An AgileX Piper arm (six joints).
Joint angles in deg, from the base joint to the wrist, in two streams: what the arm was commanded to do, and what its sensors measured. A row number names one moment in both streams.
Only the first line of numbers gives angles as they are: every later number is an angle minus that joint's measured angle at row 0.
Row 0, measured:
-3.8, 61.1, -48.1, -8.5, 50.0, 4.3
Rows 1 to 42, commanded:
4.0, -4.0, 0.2, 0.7, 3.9, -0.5
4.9, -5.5, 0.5, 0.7, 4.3, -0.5
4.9, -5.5, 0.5, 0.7, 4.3, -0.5
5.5, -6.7, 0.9, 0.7, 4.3, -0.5
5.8, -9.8, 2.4, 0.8, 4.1, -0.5
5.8, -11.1, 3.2, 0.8, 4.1, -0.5
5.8, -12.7, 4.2, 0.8, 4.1, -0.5
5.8, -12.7, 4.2, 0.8, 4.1, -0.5
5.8, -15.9, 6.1, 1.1, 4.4, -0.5
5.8, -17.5, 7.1, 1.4, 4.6, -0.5
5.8, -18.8, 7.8, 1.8, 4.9, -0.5
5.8, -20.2, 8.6, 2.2, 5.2, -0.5
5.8, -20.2, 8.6, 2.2, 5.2, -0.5
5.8, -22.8, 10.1, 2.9, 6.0, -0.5
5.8, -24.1, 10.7, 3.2, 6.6, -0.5
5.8, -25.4, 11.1, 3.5, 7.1, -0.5
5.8, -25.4, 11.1, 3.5, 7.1, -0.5
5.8, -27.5, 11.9, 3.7, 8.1, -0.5
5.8, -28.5, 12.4, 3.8, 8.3, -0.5
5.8, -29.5, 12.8, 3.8, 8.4, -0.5
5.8, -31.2, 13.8, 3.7, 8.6, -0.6
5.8, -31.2, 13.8, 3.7, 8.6, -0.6
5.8, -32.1, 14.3, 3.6, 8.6, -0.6
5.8, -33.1, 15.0, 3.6, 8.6, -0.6
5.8, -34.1, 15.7, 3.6, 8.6, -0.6
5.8, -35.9, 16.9, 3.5, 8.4, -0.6
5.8, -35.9, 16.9, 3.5, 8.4, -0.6
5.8, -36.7, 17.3, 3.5, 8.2, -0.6
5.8, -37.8, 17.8, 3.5, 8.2, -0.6
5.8, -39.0, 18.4, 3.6, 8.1, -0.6
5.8, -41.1, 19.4, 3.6, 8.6, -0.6
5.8, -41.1, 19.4, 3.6, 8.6, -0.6
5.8, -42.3, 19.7, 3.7, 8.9, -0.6
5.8, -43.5, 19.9, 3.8, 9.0, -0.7
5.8, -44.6, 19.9, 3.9, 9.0, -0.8
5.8, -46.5, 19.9, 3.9, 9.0, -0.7
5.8, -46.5, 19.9, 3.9, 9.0, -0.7
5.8, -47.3, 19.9, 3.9, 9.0, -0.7
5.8, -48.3, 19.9, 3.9, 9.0, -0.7
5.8, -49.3, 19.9, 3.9, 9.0, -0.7
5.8, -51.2, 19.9, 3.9, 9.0, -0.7
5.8, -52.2, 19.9, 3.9, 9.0, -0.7
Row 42, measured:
5.6, -49.8, 19.7, 4.1, 9.2, -0.4
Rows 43 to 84, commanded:
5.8, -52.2, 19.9, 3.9, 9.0, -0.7
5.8, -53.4, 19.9, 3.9, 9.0, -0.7
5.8, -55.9, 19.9, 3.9, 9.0, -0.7
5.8, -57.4, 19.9, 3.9, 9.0, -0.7
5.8, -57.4, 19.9, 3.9, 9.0, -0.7
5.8, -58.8, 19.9, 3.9, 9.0, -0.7
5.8, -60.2, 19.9, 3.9, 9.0, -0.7
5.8, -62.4, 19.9, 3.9, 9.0, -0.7
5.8, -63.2, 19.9, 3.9, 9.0, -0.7
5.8, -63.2, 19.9, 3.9, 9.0, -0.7
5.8, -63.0, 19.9, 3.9, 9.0, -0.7
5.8, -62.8, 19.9, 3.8, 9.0, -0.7
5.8, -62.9, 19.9, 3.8, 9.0, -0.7
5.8, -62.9, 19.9, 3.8, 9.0, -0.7
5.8, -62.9, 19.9, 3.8, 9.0, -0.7
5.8, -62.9, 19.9, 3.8, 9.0, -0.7
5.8, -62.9, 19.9, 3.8, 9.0, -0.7
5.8, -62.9, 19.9, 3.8, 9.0, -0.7
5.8, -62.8, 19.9, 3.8, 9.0, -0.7
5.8, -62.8, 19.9, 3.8, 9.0, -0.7
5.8, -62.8, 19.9, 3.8, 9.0, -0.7
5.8, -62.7, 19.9, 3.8, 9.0, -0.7
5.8, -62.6, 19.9, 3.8, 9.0, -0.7
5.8, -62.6, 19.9, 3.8, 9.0, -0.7
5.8, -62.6, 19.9, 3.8, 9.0, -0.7
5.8, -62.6, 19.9, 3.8, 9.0, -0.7
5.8, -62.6, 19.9, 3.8, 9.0, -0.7
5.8, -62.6, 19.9, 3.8, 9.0, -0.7
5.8, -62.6, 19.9, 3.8, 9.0, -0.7
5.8, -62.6, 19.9, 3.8, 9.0, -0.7
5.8, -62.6, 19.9, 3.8, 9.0, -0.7
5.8, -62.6, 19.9, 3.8, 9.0, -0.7
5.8, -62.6, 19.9, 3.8, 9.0, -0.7
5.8, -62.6, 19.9, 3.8, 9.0, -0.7
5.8, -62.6, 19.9, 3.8, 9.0, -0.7
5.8, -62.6, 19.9, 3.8, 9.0, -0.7
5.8, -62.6, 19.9, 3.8, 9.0, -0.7
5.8, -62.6, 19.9, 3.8, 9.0, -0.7
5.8, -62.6, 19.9, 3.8, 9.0, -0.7
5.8, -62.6, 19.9, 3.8, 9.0, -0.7
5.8, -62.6, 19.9, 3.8, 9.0, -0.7
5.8, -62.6, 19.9, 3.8, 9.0, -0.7
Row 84, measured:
5.6, -61.3, 19.7, 4.1, 9.4, -0.4
